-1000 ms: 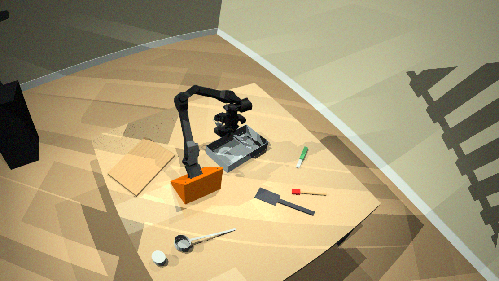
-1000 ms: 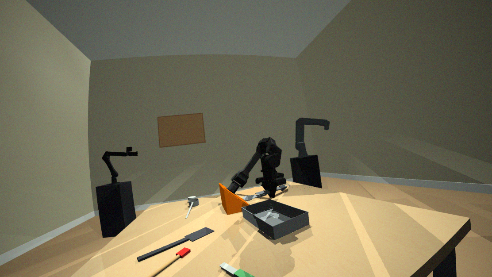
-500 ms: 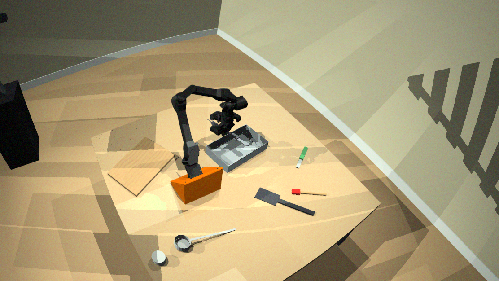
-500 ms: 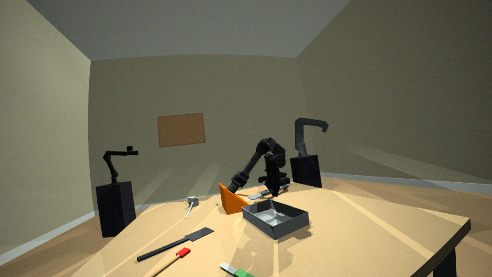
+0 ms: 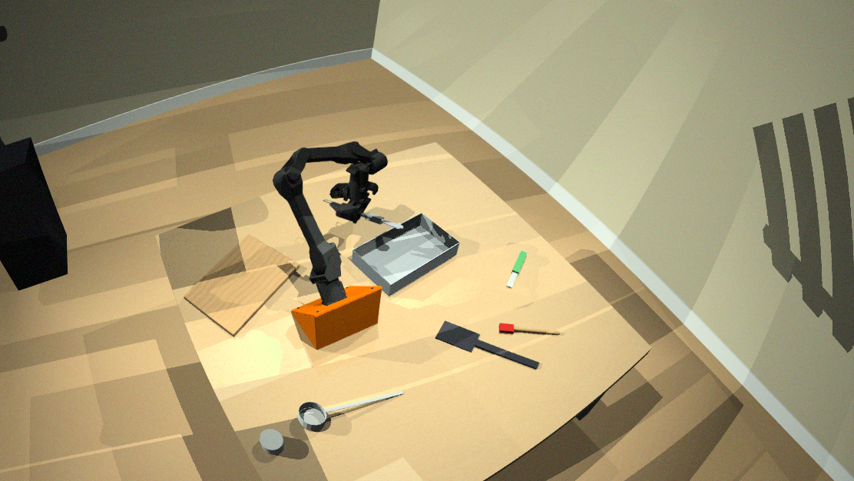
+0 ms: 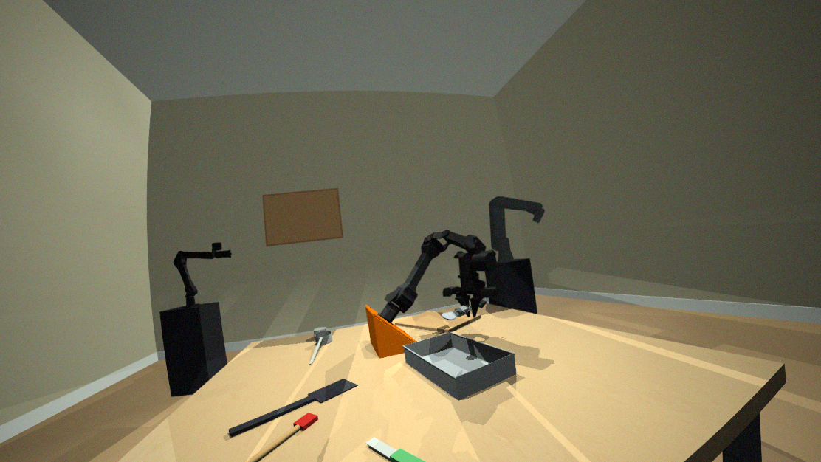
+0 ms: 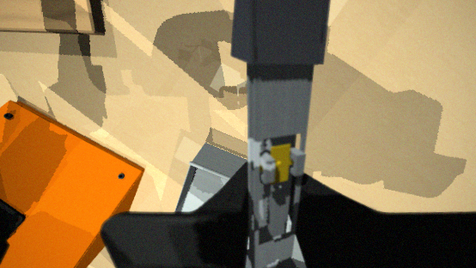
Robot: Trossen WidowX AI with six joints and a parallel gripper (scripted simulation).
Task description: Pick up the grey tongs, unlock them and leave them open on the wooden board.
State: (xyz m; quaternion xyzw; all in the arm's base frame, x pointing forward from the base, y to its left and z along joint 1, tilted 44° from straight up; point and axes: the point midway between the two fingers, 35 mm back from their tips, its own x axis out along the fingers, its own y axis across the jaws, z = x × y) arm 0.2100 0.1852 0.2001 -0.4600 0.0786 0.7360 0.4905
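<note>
My gripper tip is 40 mm below the yellow lock piece, 20 mm to the right of it and 10 mm past it. Also, from my gripper tip: green-handled tool: 430 mm ahead, 330 mm to the right, 100 mm below; then wooden board: 430 mm behind, 100 mm below, 10 mm to the right; then grey roasting tin: 120 mm to the right, 120 mm ahead, 80 mm below.
</note>
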